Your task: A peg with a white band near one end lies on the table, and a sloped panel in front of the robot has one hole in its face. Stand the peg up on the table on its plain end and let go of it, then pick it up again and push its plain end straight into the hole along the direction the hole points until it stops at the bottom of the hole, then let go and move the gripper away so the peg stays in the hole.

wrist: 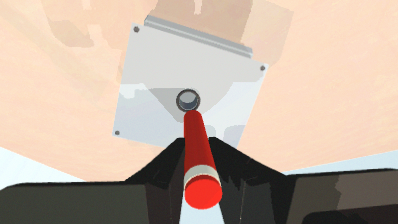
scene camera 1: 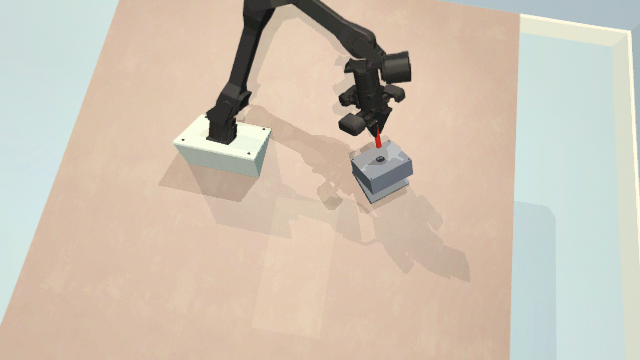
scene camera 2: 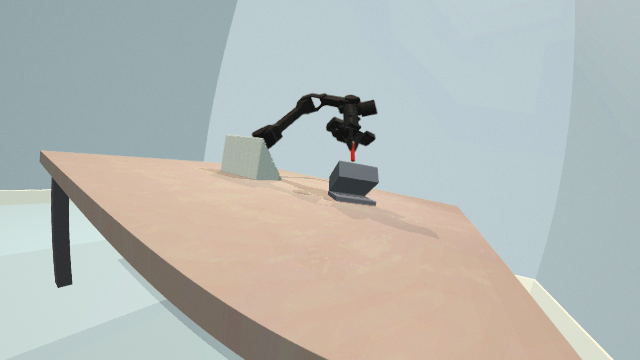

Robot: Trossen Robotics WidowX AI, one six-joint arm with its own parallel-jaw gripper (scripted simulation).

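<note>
Grey sloped panel [wrist: 158, 66] in sight. Red peg [wrist: 202, 189] held by my gripper [scene camera 1: 377, 135]. Gripper also visible at [wrist: 196, 144] and [scene camera 2: 352, 150].
</note>
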